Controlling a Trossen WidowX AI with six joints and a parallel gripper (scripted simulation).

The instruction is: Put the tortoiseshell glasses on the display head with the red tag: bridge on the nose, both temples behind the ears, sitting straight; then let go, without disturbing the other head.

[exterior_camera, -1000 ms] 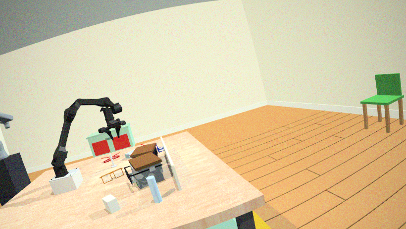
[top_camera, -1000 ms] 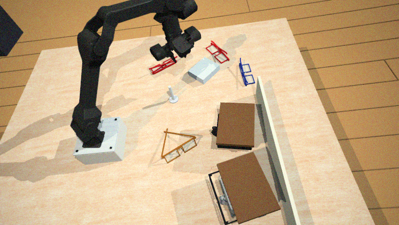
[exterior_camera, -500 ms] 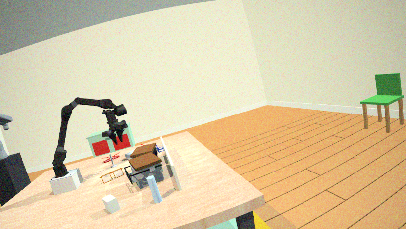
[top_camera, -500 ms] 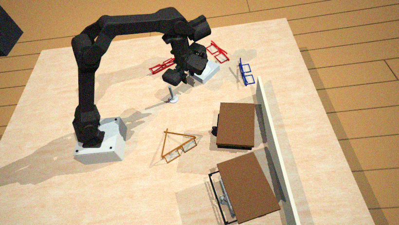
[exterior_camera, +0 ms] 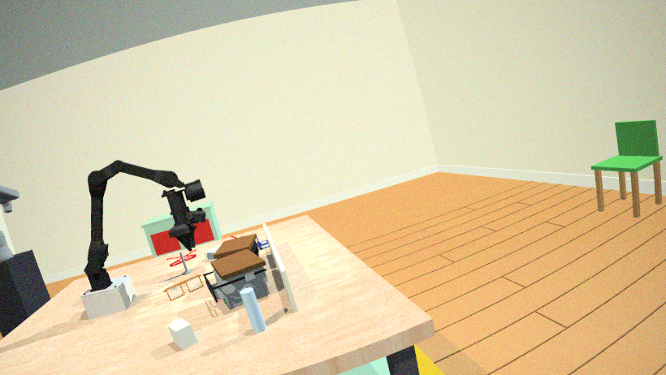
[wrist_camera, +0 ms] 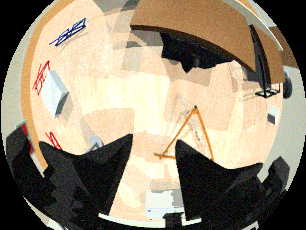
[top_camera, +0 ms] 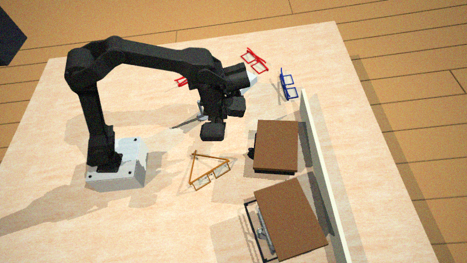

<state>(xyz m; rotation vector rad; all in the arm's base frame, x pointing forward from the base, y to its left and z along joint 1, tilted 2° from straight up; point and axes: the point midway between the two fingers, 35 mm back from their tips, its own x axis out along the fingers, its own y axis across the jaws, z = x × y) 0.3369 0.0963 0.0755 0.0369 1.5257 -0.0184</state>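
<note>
The white peg lies 9 cm behind my gripper tip, 14 cm to the left of it and 9 cm below it. Also, from my gripper tip: pale blue cylinder: 23 cm ahead, 49 cm to the right, 6 cm below; white cube: 5 cm ahead, 47 cm to the right, 9 cm below; long white board: 29 cm ahead, 14 cm to the right, 6 cm below.
</note>
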